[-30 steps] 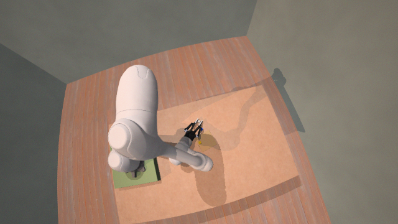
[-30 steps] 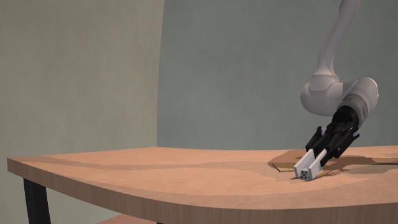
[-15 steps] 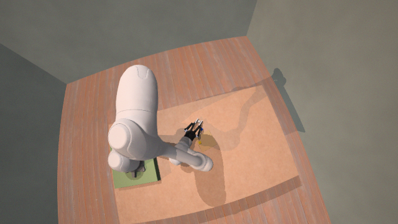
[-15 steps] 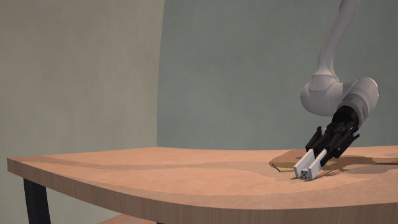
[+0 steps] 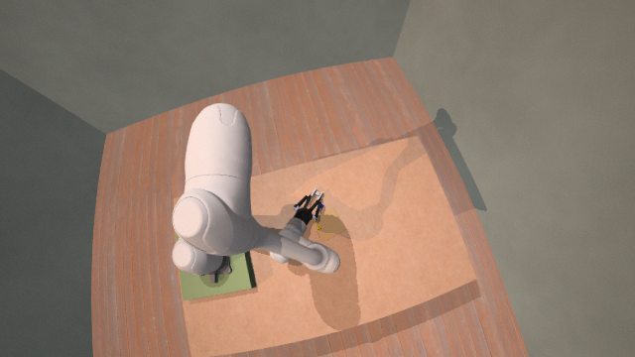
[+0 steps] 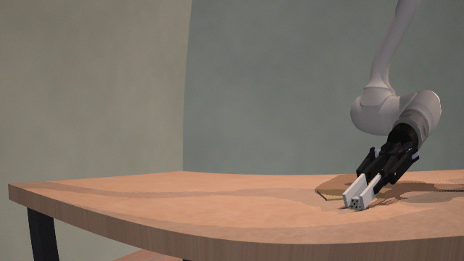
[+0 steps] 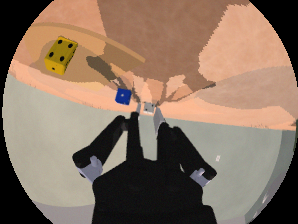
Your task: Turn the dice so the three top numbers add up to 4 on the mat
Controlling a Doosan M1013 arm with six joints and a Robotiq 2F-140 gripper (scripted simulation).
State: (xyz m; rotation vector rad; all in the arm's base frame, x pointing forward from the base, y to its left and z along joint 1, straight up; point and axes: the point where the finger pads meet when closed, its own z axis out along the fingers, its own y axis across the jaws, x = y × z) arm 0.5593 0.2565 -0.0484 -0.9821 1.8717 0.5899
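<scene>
My hand is 1 cm short of the white die, 1 cm to the right of it and 2 cm above it. From my hand the other things lie so: yellow die (1 cm behind, 17 cm to the right, 2 cm below); tan mat (4 cm ahead, 16 cm to the right, 3 cm below); blue die (2 cm ahead, 6 cm to the right, 2 cm below).
</scene>
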